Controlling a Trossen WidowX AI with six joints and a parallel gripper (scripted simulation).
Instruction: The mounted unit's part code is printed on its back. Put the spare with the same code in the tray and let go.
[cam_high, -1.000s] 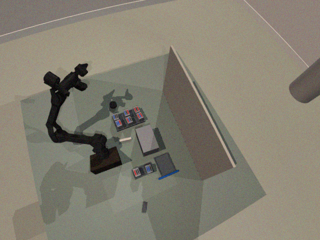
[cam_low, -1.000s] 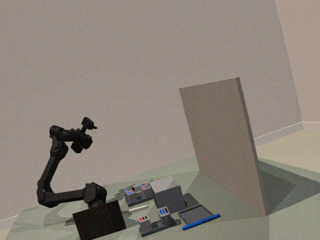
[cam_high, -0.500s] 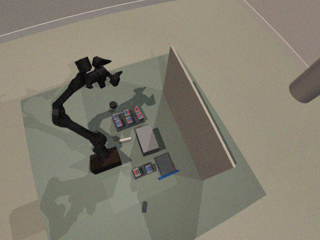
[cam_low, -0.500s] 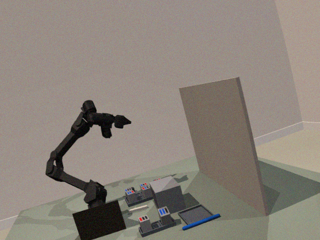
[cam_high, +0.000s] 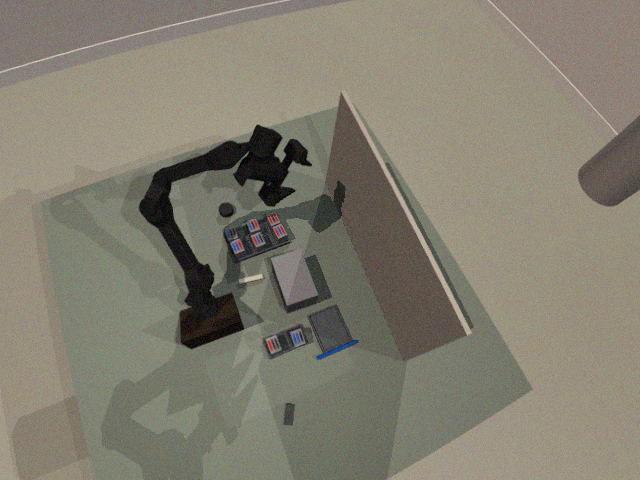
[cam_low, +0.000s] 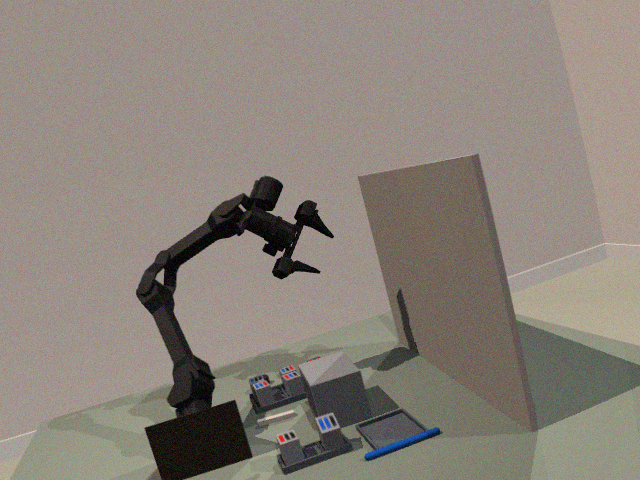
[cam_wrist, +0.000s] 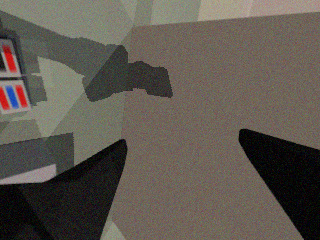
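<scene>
The spare lies 23 cm behind my gripper tip, 5 cm to the right of it and 25 cm below it. The rest, counted from my gripper tip: mounted unit: 8 cm behind, 21 cm to the right, 24 cm below; then beige panel: 17 cm ahead, 20 cm to the right, 7 cm below; then tray: 1 cm behind, 38 cm to the right, 29 cm below.
</scene>
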